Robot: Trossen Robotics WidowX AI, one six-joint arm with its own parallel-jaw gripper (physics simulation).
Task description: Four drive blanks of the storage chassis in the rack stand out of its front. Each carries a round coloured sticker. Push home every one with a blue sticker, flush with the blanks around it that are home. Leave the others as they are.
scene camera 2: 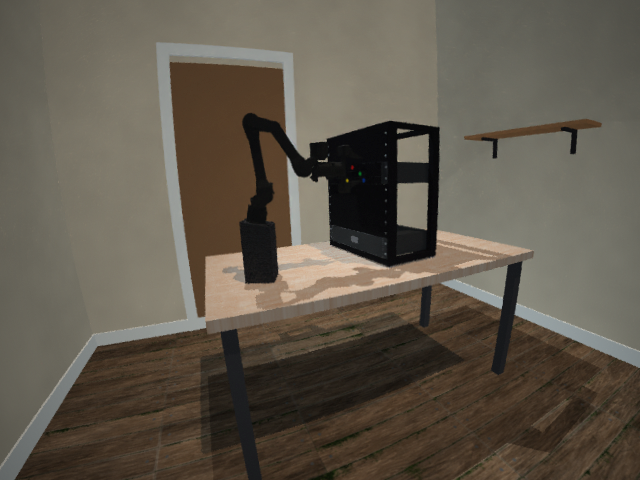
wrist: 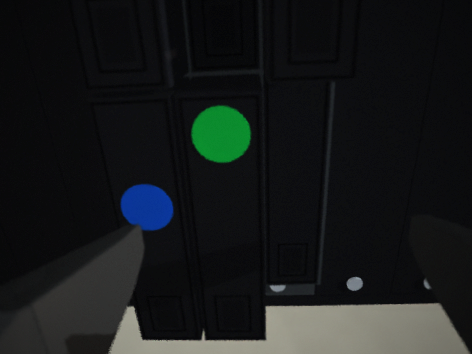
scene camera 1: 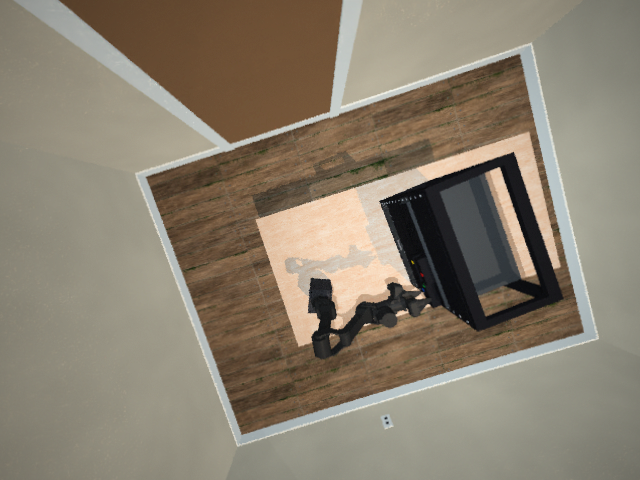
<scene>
black rack: scene camera 2; wrist; scene camera 1 453, 220
same spot on black rack: point(wrist: 346, 164) = point(scene camera 2: 374, 159)
</scene>
